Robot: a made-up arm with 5 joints.
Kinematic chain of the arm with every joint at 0, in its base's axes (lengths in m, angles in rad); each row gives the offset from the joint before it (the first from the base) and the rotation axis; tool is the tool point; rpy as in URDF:
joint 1: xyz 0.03 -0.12 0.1 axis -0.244 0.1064 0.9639
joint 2: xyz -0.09 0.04 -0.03 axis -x
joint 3: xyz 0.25 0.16 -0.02 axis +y
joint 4: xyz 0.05 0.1 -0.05 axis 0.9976 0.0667 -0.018
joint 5: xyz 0 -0.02 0.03 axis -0.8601 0.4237 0.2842
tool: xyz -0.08 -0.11 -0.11 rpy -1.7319 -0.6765 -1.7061
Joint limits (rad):
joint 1: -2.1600..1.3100
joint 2: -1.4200..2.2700
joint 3: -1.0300..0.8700
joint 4: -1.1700..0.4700
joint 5: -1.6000..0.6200
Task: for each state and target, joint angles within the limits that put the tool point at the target. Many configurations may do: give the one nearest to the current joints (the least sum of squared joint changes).
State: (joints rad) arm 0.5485 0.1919 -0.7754 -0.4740 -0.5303
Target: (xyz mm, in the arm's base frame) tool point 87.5 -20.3 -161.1
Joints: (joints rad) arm 0.8523 0.6305 -0.0722 -0.3639 -0.3340
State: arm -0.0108 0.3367 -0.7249 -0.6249 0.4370
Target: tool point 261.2 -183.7 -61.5
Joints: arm -0.6935 0.6866 -0.9248 -0.2174 0.0405
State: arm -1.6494 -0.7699 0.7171 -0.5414 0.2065
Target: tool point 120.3 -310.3 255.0
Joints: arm -1.4271 -0.7715 0.5399 -1.0282 0.5745
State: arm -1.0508 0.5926 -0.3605 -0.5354 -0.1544
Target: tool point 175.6 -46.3 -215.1
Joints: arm -0.3509 0.6860 0.2594 0.0785 -0.6024
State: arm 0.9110 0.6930 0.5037 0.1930 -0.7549
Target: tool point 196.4 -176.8 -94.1
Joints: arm 0.9645 1.5880 0.3367 -0.1011 -0.4372
